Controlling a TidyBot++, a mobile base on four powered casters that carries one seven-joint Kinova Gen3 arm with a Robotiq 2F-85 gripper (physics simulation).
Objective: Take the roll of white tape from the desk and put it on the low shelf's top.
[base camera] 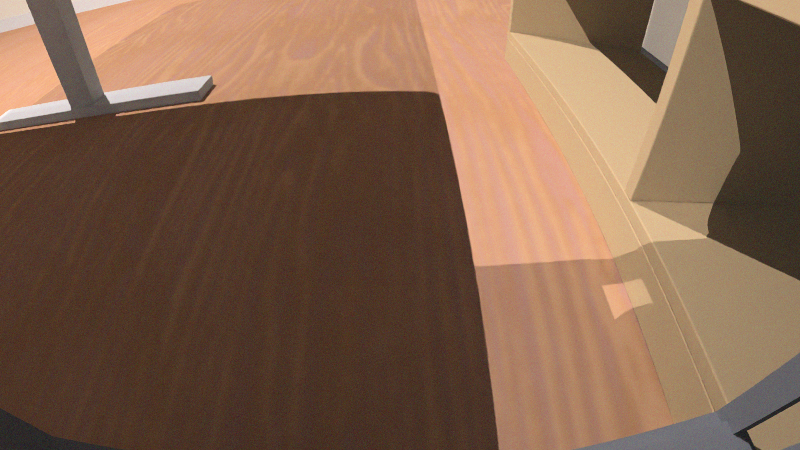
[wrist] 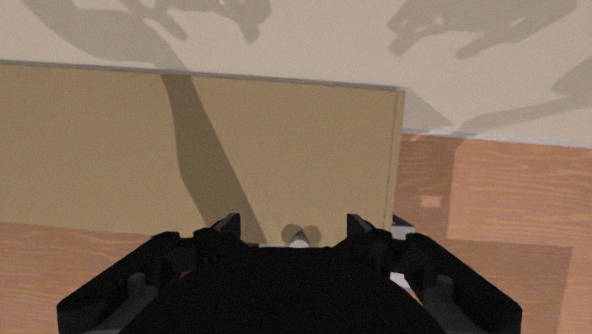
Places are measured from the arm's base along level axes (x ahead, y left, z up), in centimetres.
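Where they show: gripper, fingertip midpoint: (wrist: 293, 225).
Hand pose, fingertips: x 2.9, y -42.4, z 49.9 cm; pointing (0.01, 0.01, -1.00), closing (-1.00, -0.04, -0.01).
Each offset is from my fingertips to the top centre of the thing. "spot": to the spot under its first point. Level surfaces: height alone.
The low shelf (base camera: 668, 139) (wrist: 310, 150) is tan. Its open compartments show at the right of the base camera view, and its flat top fills the left and middle of the wrist view. The roll of white tape @(dx -1.3, dy +15.2, dz -26.1 cm) (wrist: 299, 242) shows in part at the lower middle of the wrist view, with two round shadows beside it. It appears to rest on the shelf's top near one long edge; the gripper body hides the rest of it. My gripper (wrist: 293, 225) is open and empty, above the shelf's top, with the roll apart from both fingers. The desk's top does not show.
A grey upright leg @(spot: dx +85.1, dy +113.0, dz -73.9 cm) (base camera: 67, 55) with a flat light foot (base camera: 159, 92) stands on the wooden floor @(dz -89.5 cm) (base camera: 531, 167) at the upper left. A pale wall (wrist: 325, 40) runs along the shelf's far long edge. Grey parts of the robot show at the base camera view's lower right.
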